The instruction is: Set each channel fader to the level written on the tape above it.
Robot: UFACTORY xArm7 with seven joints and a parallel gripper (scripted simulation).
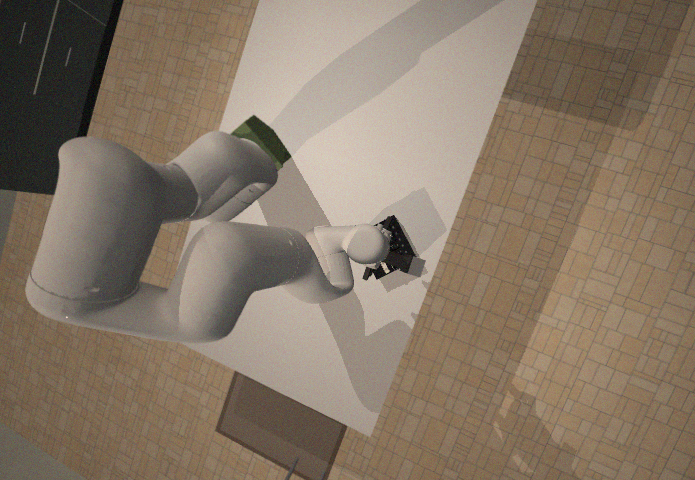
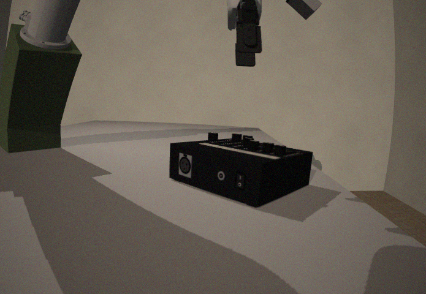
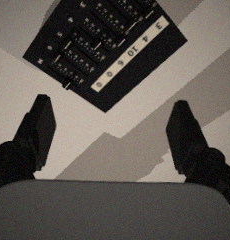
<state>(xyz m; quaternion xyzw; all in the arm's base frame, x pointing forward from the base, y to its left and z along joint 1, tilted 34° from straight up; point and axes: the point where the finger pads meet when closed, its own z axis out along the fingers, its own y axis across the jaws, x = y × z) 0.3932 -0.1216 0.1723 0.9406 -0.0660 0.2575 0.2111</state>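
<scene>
The master fader cap lies 30 mm behind my hand, 60 mm to the left of it and 130 mm below it.
</scene>
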